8 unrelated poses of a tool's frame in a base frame.
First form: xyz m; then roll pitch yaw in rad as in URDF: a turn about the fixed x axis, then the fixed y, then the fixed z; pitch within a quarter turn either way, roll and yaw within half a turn.
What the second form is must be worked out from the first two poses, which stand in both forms.
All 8 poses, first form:
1: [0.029 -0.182 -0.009 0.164 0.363 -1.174]
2: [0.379 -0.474 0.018 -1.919 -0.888 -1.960]
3: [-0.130 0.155 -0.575 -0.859 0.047 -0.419]
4: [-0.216 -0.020 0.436 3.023 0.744 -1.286]
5: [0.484 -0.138 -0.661 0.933 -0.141 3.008]
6: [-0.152 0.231 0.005 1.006 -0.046 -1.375]
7: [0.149 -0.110 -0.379 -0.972 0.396 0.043]
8: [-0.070 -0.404 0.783 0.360 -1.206 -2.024]
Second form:
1: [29 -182 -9 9.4 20.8 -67.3]
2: [379 -474 18 -110.0 -50.9 -112.3]
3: [-130 155 -575 -49.2 2.7 -24.0]
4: [-216 -20 436 173.2 42.6 -73.7]
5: [484 -138 -661 53.5 -8.1 172.3]
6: [-152 231 5 57.6 -2.6 -78.8]
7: [149 -110 -379 -55.7 22.7 2.5]
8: [-70 -404 783 20.6 -69.1 -116.0]
